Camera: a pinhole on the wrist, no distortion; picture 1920 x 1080 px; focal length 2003.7 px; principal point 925.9 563.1 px. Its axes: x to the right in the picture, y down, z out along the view. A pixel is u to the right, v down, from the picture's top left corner.
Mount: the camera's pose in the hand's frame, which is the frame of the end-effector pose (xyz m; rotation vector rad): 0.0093 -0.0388 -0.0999 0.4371 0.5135 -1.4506
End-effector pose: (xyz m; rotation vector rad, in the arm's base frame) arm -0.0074 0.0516 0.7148 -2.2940 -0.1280 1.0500
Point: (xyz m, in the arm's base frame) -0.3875 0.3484 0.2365
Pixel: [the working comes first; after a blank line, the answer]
In the camera's frame: -0.5318 0.1310 0.5550

outside the picture
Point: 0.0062 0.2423 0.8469
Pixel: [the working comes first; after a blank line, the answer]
In the camera's frame: 0.0888 -0.0429 0.2037

1799.5 141.4
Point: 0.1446 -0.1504 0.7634
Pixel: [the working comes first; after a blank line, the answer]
In the camera's frame: -0.0483 0.0122 -0.1944

behind the camera
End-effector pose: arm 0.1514 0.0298 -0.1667 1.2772 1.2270 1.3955
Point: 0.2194 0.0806 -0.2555
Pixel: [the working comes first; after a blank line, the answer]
In the camera's frame: -0.0542 0.0110 0.1747

304.2 689.5
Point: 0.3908 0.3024 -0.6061
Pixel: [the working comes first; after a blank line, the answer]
In the camera's frame: 0.1458 0.1230 0.5607

1446.9 1002.8
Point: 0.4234 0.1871 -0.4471
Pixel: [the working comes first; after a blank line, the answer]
In the camera's frame: -0.0123 0.0434 0.4694

873.5 748.5
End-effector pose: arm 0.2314 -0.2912 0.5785 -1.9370 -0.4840 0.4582
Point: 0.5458 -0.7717 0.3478
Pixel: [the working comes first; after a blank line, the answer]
In the camera's frame: -0.1881 0.0725 -0.5467

behind the camera
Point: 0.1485 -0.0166 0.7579
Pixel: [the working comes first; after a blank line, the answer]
In the camera's frame: 0.0353 0.0208 0.3718

1116.2 675.4
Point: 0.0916 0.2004 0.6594
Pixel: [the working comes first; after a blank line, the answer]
In the camera's frame: -0.0961 0.0900 0.5667

586.2 881.4
